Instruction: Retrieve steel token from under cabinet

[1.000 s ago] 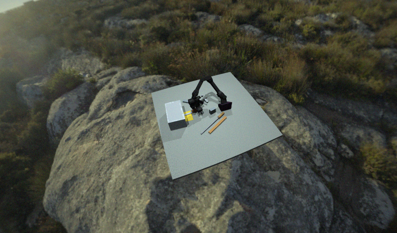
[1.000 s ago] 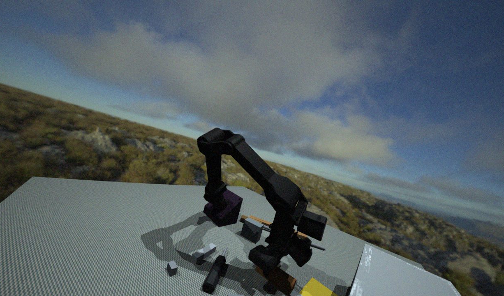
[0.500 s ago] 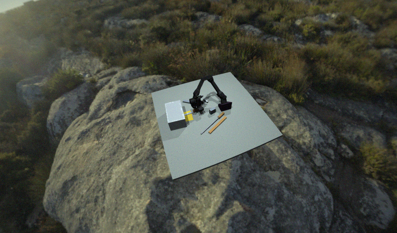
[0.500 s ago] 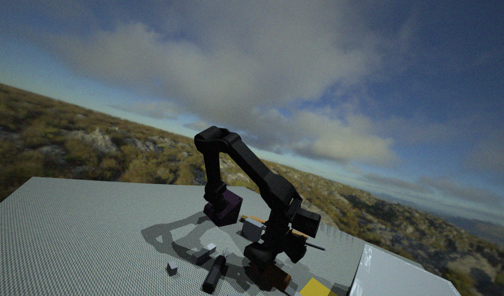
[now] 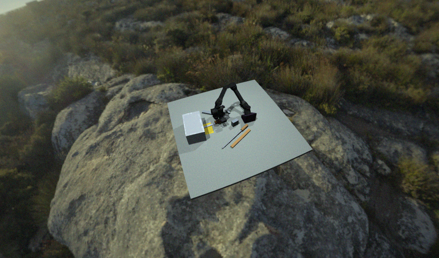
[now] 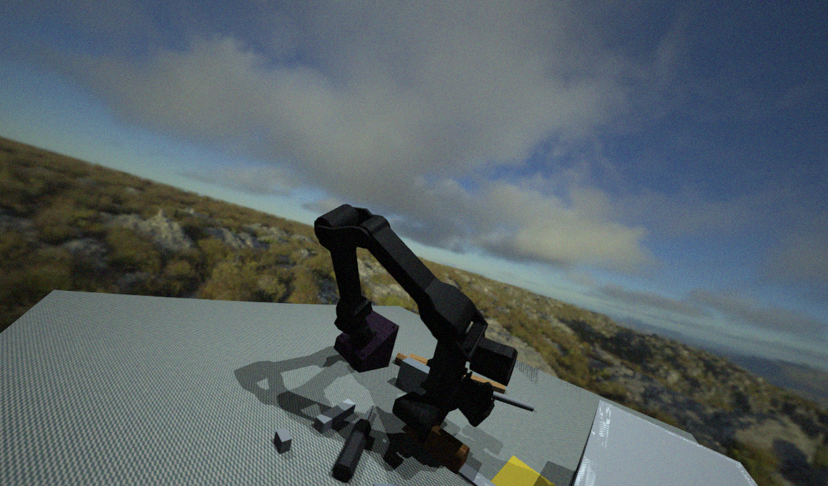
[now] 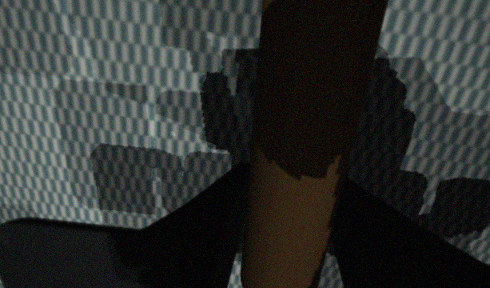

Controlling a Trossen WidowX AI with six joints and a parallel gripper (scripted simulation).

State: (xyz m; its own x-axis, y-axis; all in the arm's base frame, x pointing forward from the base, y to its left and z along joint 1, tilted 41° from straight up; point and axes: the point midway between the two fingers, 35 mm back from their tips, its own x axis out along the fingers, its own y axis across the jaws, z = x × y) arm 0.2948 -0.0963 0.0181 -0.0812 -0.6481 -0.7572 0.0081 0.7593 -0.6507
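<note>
Right now the grey bar is 130 mm behind my gripper tip and 100 mm to the right of it. From my gripper tip the other things lie so: grey block: 120 mm behind, 110 mm to the left, 30 mm above; small grey cube: 120 mm behind, 210 mm to the right; wooden stick: 90 mm behind, 300 mm to the left.
</note>
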